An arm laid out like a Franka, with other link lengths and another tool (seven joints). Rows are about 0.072 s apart.
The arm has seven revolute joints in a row. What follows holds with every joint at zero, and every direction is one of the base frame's. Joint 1 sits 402.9 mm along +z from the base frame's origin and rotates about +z. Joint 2 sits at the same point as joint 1 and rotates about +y. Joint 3 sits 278.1 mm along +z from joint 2 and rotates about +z. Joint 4 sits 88.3 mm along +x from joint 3 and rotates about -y. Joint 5 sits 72.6 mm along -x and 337.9 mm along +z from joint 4 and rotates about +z. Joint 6 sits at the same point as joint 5 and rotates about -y. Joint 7 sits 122.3 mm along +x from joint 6 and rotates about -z. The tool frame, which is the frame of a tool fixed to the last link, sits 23 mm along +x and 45 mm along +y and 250.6 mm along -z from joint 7; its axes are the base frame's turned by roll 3.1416, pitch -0.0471 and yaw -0.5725 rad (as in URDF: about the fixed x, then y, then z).
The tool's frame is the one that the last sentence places.
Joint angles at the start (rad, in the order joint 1, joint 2, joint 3, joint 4, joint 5, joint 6, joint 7): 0.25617, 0.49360, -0.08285, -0.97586, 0.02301, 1.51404, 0.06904
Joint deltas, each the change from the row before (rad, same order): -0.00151, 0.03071, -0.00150, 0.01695, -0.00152, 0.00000, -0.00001; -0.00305, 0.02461, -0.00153, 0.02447, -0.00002, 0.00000, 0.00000; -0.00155, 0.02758, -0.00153, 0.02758, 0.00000, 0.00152, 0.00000; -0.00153, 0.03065, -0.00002, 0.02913, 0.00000, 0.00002, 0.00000; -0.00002, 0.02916, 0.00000, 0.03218, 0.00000, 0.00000, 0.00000; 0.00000, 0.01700, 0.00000, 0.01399, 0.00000, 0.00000, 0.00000; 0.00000, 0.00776, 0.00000, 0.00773, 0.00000, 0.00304, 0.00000; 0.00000, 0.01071, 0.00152, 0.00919, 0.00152, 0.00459, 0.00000; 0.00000, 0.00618, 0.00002, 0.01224, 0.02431, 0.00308, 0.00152; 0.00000, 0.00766, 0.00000, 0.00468, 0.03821, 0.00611, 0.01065
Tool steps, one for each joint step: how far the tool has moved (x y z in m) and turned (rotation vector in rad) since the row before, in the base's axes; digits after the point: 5 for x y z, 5 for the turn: 0.00458, -0.00104, -0.01335, -0.00688, 0.01259, -0.00227; 0.00528, -0.00151, -0.00548, -0.00256, -0.00043, -0.00330; 0.00578, -0.00025, -0.00597, -0.00250, -0.00210, -0.00153; 0.00534, 0.00062, -0.00780, -0.00246, 0.00104, -0.00013; 0.00522, 0.00180, -0.00541, -0.00150, -0.00337, 0.00162; 0.00230, 0.00081, -0.00554, -0.00170, 0.00273, 0.00073; 0.00194, 0.00058, -0.00142, 0.00001, -0.00306, 0.00051; 0.00226, 0.00196, -0.00257, 0.00224, -0.00265, 0.00196; 0.00131, 0.00693, 0.00287, 0.02513, -0.00459, 0.00137; 0.00075, 0.00993, -0.00059, 0.03798, 0.00411, -0.00700
